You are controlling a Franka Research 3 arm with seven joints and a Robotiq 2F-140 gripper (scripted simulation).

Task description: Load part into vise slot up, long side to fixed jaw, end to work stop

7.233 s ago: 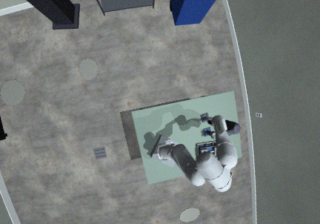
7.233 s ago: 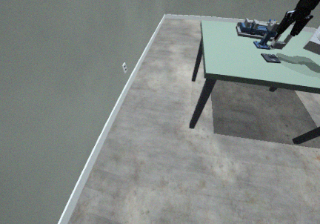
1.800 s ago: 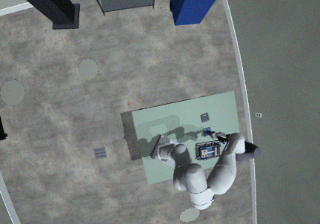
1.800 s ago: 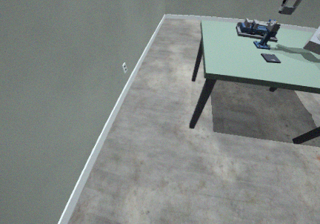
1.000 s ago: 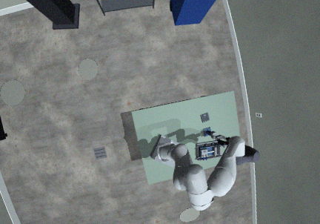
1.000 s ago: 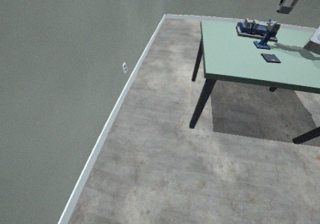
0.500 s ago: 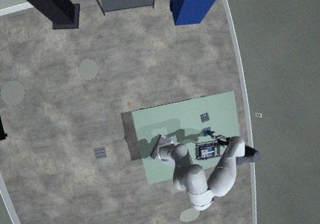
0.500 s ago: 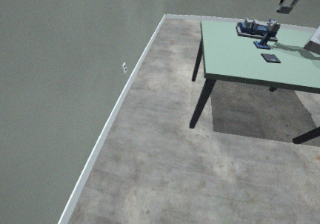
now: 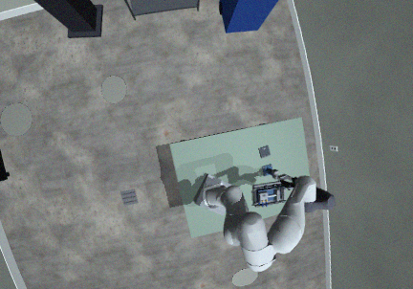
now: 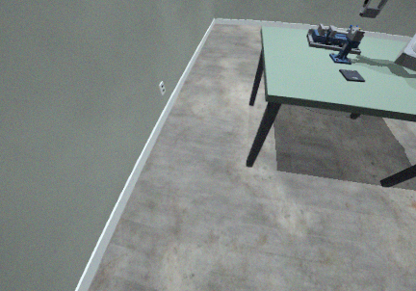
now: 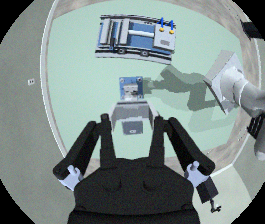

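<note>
Now: the part 30 mm below my hand. From my hand the other things lie so: vise 220 mm below, 210 mm to the right, 20 mm ahead.
</note>
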